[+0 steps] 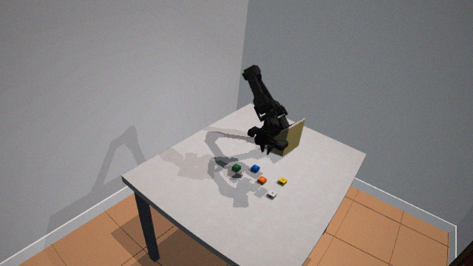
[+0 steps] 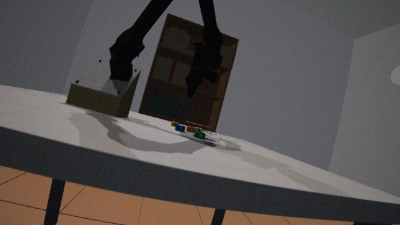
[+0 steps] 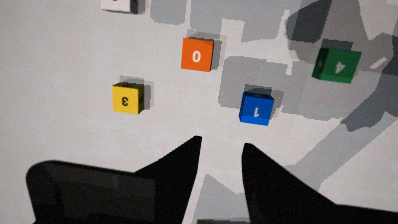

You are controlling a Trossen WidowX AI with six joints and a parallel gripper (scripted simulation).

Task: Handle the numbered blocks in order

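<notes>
The yellow block is 2 cm behind my gripper tip, 11 cm to the left of it and 12 cm below it. From my gripper tip the other things lie so: blue block (1 cm behind, 4 cm to the right, 12 cm below); green block (4 cm ahead, 12 cm to the right, 12 cm below); orange block (4 cm ahead, 3 cm to the left, 12 cm below).
</notes>
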